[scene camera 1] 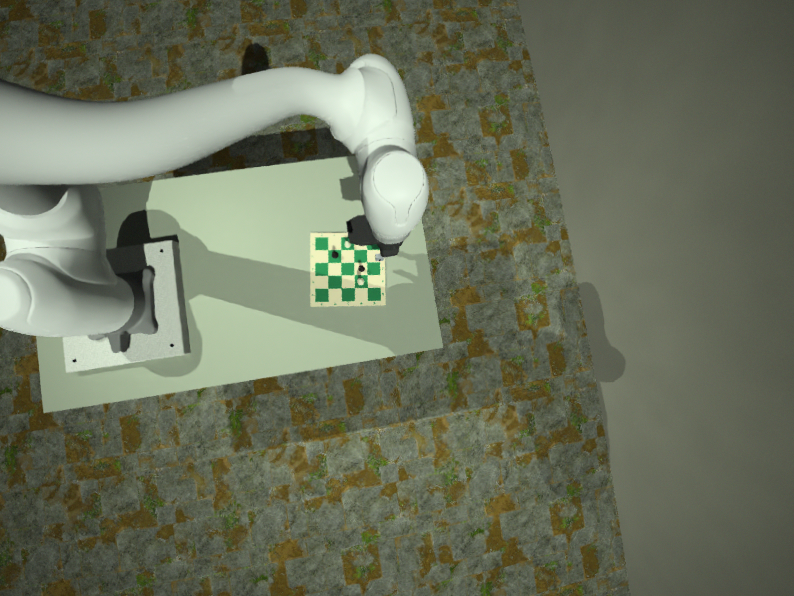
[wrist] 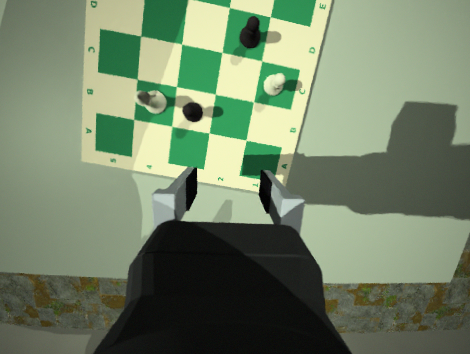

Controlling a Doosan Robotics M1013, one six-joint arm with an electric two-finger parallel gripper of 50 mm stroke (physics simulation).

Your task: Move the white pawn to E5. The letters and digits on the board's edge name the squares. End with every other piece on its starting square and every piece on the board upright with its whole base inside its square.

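Seen in the pictures: gripper, between the fingertips: [scene camera 1: 377, 249] [wrist: 228, 181]; arm's base, origin of its link: [scene camera 1: 123, 304].
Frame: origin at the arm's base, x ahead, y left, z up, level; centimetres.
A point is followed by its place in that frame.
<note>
A small white piece with a round head, which looks like the pawn [scene camera 1: 348, 244] @[z -0.3, x 63.4, y 10.6 cm] [wrist: 274, 84] @[z -0.1, x 63.3, y 10.8 cm], stands upright on green C1. A larger white piece [scene camera 1: 361, 281] @[z 0.7, x 66.1, y -0.6 cm] [wrist: 157, 102] @[z -1.2, x 65.8, y 0.3 cm] stands on green B4; its type is unclear. One black piece [scene camera 1: 334, 254] @[z 0.6, x 59.2, y 7.9 cm] [wrist: 250, 36] @[z -1.0, x 59.5, y 8.3 cm] stands on D2, another black piece [scene camera 1: 361, 268] @[z 0.6, x 66.4, y 3.1 cm] [wrist: 192, 111] @[z 0.7, x 66.4, y 3.9 cm] on B3. The chessboard [scene camera 1: 312, 306] @[z -2.3, x 51.1, y -6.1 cm] [wrist: 85, 145] @[z -2.3, x 70.6, y -7.5 cm] has E5 as a bare green square at its lower left in the scene view; E5 does not show in the wrist view. My gripper [scene camera 1: 379, 256] @[z 3.2, x 71.6, y 7.5 cm] [wrist: 228, 181] @[z 3.2, x 71.6, y 7.5 cm] is open and empty, above the board's A side near A2.
The board lies on a pale green table top [scene camera 1: 256, 346] @[z -2.9, x 34.0, y -15.8 cm] [wrist: 375, 250] @[z -2.9, x 80.7, y 27.1 cm]. The arm's grey base plate [scene camera 1: 168, 307] @[z 0.0, x 12.2, y -2.2 cm] is at the left of the table. The arm reaches over the board's upper right in the scene view. Stone-patterned floor [scene camera 1: 320, 500] surrounds the table.
</note>
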